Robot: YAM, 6 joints.
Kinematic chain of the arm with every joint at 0, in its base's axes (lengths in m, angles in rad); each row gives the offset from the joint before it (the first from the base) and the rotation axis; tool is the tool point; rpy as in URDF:
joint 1: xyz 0 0 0.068 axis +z
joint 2: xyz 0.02 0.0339 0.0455 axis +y
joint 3: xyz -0.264 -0.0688 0 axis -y
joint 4: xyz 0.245 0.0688 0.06 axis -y
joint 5: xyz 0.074 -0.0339 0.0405 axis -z
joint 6: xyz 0.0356 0 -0.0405 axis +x
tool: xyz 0 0 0 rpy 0 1.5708 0
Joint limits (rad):
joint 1: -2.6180..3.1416
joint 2: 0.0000..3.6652
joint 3: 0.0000..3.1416
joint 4: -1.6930..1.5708
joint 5: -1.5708..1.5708
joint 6: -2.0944..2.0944
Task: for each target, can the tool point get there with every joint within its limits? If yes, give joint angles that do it. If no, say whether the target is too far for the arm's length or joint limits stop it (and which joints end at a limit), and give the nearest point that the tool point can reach.
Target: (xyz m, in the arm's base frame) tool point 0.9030 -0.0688 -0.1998
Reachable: no: too far | nearest point 0.6082 -0.0463 -0.0952 | short by 0.314 m
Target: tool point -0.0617 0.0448 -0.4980
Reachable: no: joint limits stop it (at a limit: joint 2) | nearest point -0.1021 0.0742 -0.3590 | short by 0.148 m
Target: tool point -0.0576 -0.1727 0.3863
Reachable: yes | joints -2.0587 0.9766 1.1655 -0.7674 -1.0053 -1.7233
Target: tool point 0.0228 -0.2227 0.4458
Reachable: yes | joints -1.4307 1.0823 1.3431 -0.4647 0.2428 0.1192
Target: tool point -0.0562 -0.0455 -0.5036
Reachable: no: joint limits stop it (at a limit: joint 2) | nearest point -0.0972 -0.0787 -0.3586 | short by 0.154 m
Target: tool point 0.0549 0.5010 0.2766
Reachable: yes | joints 1.5102 2.1227 1.7658 0.0275 0.7578 -0.3805
